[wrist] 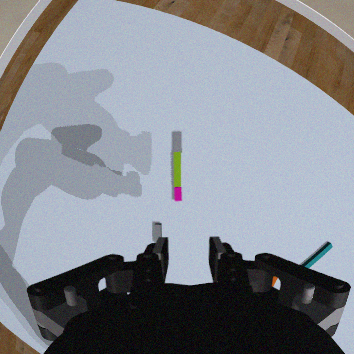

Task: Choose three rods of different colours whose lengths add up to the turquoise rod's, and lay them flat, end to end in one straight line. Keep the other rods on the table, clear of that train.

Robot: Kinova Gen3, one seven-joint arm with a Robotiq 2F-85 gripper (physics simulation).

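Places are measured from the arm's base along level axes (x right, y ahead, z up), in millimetres.
Pixels of known places: gripper, fingertip midpoint: (188, 249).
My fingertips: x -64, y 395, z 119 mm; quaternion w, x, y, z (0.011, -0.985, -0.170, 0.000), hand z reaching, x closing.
For each thing: its middle in the pictures, then the offset to it from my fingertips. Level surfaces: height alone.
- grey rod at the middle of its body: (177, 141) dx -46, dy +93, dz -172 mm
- green rod at the middle of its body: (177, 168) dx -34, dy +55, dz -172 mm
- magenta rod at the middle of its body: (177, 193) dx -21, dy +21, dz -172 mm
- turquoise rod at the middle of its body: (310, 261) dx +238, dy -20, dz -172 mm
- orange rod at the middle of its body: (268, 285) dx +177, dy -78, dz -172 mm
- small grey piece at the middle of its body: (157, 233) dx -30, dy -45, dz -172 mm
- pale blue table top at its surface level: dz -177 mm
A grey rod (176, 141), a green rod (177, 169) and a magenta rod (178, 194) lie flat in one line near the middle of the view, green between the other two. They look end to end, with no gap that I can make out. A turquoise rod (318, 255) lies slanted at the lower right, its lower end hidden behind the gripper. A bit of an orange rod (274, 281) shows through the gripper's right linkage. My gripper (188, 249) is partly open and empty, below the magenta end of the line in the view.
A small grey piece (157, 231) with a dark end lies by the left fingertip, partly hidden. The pale blue table top (260, 150) has a curved edge, with wooden floor (295, 40) beyond it. The arm's shadow falls on the left side.
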